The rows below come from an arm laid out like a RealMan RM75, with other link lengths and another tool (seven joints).
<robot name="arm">
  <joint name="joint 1" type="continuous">
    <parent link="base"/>
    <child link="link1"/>
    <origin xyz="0 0 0.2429" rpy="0 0 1.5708"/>
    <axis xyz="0 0 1"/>
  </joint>
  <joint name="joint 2" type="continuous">
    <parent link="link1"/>
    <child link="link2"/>
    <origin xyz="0 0 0" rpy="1.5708 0 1.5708"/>
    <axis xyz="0 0 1"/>
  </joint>
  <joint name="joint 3" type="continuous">
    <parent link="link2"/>
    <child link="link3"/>
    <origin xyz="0 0.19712 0" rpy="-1.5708 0 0"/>
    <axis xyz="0 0 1"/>
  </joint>
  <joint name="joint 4" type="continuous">
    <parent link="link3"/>
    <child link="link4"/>
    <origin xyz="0 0 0" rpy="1.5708 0 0"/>
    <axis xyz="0 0 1"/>
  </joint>
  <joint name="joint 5" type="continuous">
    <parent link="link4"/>
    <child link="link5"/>
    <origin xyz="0 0.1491 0" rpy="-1.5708 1.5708 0"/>
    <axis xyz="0 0 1"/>
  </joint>
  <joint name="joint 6" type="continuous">
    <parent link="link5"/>
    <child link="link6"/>
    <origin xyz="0 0 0" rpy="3.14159 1.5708 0"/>
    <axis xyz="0 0 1"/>
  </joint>
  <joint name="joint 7" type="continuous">
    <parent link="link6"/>
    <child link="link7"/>
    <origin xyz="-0.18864 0 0" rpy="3.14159 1.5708 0"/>
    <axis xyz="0 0 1"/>
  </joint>
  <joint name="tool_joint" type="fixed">
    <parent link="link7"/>
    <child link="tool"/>
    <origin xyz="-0.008 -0.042 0.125" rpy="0 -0.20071 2.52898"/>
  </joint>
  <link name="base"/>
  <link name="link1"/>
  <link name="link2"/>
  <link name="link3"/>
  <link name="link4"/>
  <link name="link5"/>
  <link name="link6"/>
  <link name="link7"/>
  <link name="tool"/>
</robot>
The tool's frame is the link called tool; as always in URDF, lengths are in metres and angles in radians. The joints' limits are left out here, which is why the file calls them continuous.
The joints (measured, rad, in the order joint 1, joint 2, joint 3, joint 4, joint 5, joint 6, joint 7), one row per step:
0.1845 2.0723 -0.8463 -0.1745 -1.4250 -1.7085 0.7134
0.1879 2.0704 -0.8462 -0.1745 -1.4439 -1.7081 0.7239
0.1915 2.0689 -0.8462 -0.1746 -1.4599 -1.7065 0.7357
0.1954 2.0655 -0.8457 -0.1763 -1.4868 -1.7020 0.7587
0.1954 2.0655 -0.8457 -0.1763 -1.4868 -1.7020 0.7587
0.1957 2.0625 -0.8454 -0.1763 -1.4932 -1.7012 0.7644
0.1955 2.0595 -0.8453 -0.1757 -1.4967 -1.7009 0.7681
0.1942 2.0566 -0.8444 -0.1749 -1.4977 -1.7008 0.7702
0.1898 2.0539 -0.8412 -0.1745 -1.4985 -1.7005 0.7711
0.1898 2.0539 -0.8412 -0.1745 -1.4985 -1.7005 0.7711
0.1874 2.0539 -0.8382 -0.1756 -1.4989 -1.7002 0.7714
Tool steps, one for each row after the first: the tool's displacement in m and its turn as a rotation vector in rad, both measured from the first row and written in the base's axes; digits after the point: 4 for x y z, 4 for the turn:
-0.0008 -0.0028 -0.0041 -0.0224 -0.0011 0.0048
-0.0013 -0.0048 -0.0077 -0.0431 -0.0012 0.0071
-0.0007 -0.0080 -0.0136 -0.0786 -0.0026 0.0061
-0.0007 -0.0080 -0.0136 -0.0786 -0.0026 0.0061
0.0002 -0.0087 -0.0147 -0.0868 -0.0046 0.0048
0.0012 -0.0091 -0.0150 -0.0917 -0.0062 0.0031
0.0026 -0.0090 -0.0147 -0.0928 -0.0074 -0.0001
0.0048 -0.0087 -0.0139 -0.0910 -0.0089 -0.0067
0.0048 -0.0087 -0.0139 -0.0910 -0.0089 -0.0067
0.0057 -0.0083 -0.0133 -0.0884 -0.0090 -0.0101

